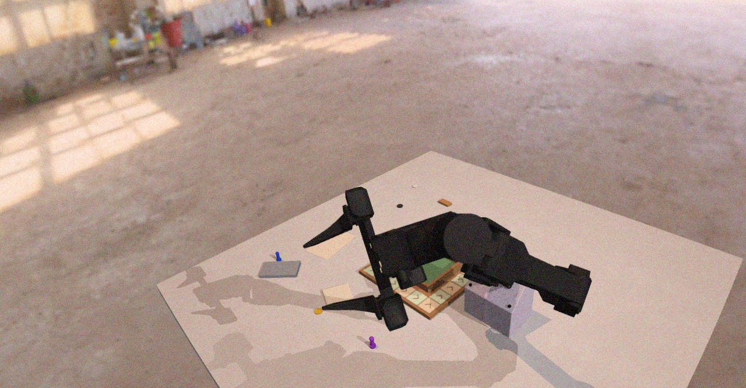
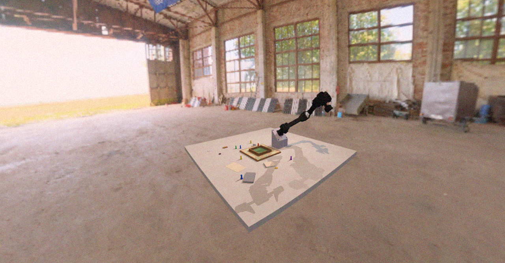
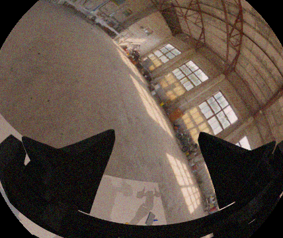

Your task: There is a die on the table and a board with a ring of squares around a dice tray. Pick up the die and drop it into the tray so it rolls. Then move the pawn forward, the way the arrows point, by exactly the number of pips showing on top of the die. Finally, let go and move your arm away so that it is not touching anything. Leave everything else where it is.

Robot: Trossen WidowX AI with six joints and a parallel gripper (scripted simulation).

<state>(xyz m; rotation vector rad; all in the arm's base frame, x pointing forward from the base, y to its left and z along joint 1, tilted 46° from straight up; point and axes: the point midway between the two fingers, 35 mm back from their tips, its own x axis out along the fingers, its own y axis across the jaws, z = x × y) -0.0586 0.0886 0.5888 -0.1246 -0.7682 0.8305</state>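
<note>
The white die is 69 cm to the right of my gripper tip, 47 cm below it and 27 cm ahead of it. Also, from my gripper tip: purple pawn (46 cm below, 21 cm to the right, 21 cm ahead); then green dice tray (51 cm to the right, 47 cm below, 32 cm ahead); then red pawn (62 cm to the right, 45 cm below, 26 cm ahead).
</note>
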